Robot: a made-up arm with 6 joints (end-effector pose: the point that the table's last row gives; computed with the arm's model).
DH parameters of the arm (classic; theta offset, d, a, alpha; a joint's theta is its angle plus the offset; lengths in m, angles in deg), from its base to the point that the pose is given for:
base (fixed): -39.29 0 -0.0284 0
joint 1: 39.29 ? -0.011 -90
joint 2: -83.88 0 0.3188 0
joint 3: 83.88 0.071 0.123 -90
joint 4: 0 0.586 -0.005 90
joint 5: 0 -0.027 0.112 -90
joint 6: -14.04 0 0.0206 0
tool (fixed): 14.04 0.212 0 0
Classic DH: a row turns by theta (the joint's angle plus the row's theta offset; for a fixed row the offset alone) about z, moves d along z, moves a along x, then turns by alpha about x.
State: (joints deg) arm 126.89 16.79 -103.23 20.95 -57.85 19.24
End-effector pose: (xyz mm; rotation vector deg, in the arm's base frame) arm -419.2 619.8 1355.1 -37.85 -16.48 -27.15
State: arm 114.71 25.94 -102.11 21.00 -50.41 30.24
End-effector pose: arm -331.2 800.9 1206.8 -53.91 -19.98 -27.25
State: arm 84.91 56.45 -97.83 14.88 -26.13 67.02
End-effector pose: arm 87.1 990.1 564.2 -113.70 -0.19 -15.94
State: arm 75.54 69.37 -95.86 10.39 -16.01 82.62
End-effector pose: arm 203.9 874.8 284.5 -136.27 21.80 -8.92
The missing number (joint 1, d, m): 0.757
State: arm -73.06 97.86 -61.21 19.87 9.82 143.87
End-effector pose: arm -27.4 75.7 -67.6 -69.28 -125.13 -45.61
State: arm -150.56 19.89 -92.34 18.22 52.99 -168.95
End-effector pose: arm -747.4 -485.2 807.2 156.58 13.51 -17.37
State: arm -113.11 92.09 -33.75 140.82 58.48 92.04
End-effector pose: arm 256.8 196.1 131.9 166.78 -5.87 48.86
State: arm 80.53 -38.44 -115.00 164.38 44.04 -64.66
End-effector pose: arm -114.0 50.6 1842.9 13.84 -13.81 2.92
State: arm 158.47 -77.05 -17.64 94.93 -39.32 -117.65
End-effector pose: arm -313.3 275.5 1010.9 -32.67 -90.23 -63.23
